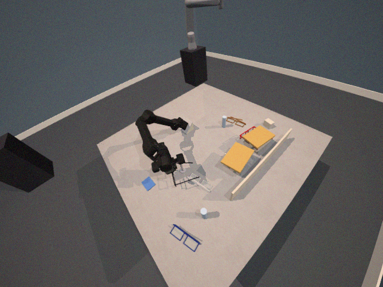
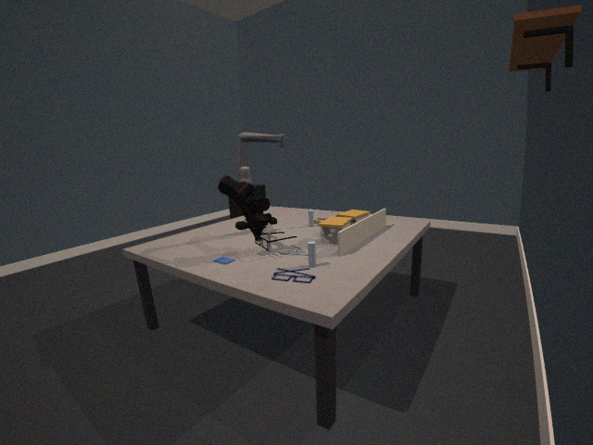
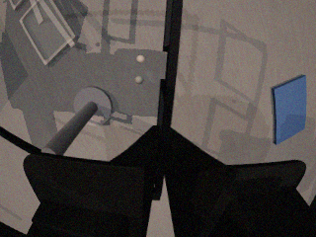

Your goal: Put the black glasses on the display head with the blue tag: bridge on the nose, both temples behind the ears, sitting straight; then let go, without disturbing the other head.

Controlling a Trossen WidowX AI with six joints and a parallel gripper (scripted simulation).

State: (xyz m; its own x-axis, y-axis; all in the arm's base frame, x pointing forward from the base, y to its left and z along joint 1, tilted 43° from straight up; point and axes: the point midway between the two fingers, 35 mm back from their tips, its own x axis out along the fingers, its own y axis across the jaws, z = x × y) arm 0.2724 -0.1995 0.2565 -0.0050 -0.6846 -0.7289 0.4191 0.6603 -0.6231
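The grey post lies 2 cm ahead of my gripper tip, 6 cm to the left of it and 3 cm below it. From my gripper tip the other things lie so: long beige board (36 cm ahead, 43 cm to the left); beige block (20 cm ahead, 77 cm to the left, 3 cm below); blue tag (7 cm behind, 16 cm to the right, 6 cm below).
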